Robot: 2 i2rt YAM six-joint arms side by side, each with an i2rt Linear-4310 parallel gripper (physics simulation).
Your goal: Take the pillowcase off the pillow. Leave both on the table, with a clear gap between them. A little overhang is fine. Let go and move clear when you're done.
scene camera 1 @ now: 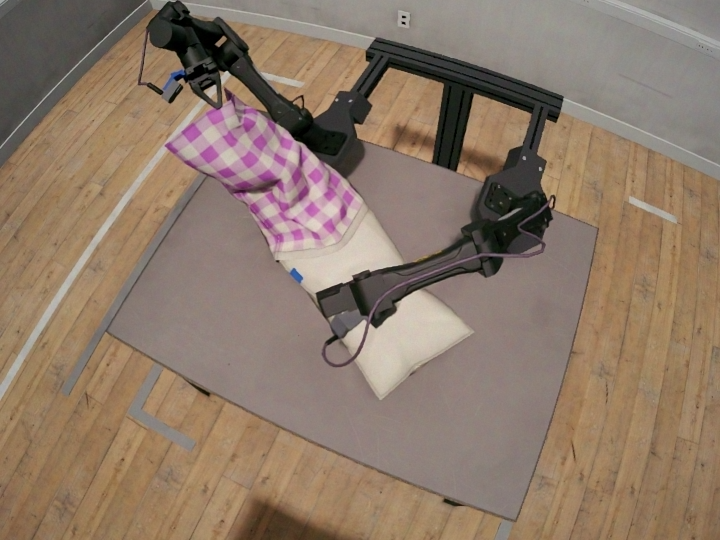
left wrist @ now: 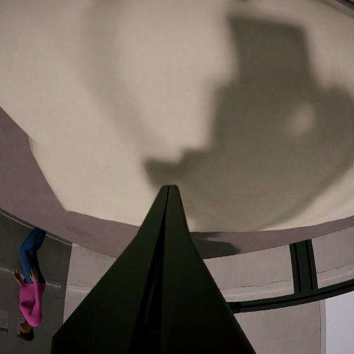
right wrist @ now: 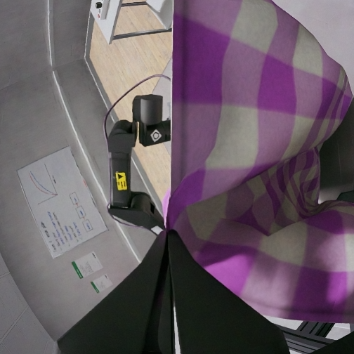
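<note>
The pink-and-white checked pillowcase (scene camera 1: pixel 273 174) (right wrist: pixel 245 95) covers the upper-left part of the cream pillow (scene camera 1: pixel 430 331) (left wrist: pixel 150 75), whose lower-right part is bare. The pillowcase's closed end is lifted past the table's upper-left edge. My right gripper (scene camera 1: pixel 219 104) (right wrist: pixel 169 239) is shut on the pillowcase near a corner of that end. My left gripper (left wrist: pixel 170 193) is shut and empty over the bare pillow. Its fingers are hidden under its own wrist in scene camera 1, and whether the tips touch the pillow I cannot tell.
The grey table (scene camera 1: pixel 221 325) lies under the pillow. A blue tag (scene camera 1: pixel 296 275) shows at the pillow's left side near the pillowcase hem. The left arm (scene camera 1: pixel 430 270) crosses over the pillow from the right. A black frame (scene camera 1: pixel 465 78) stands behind the table.
</note>
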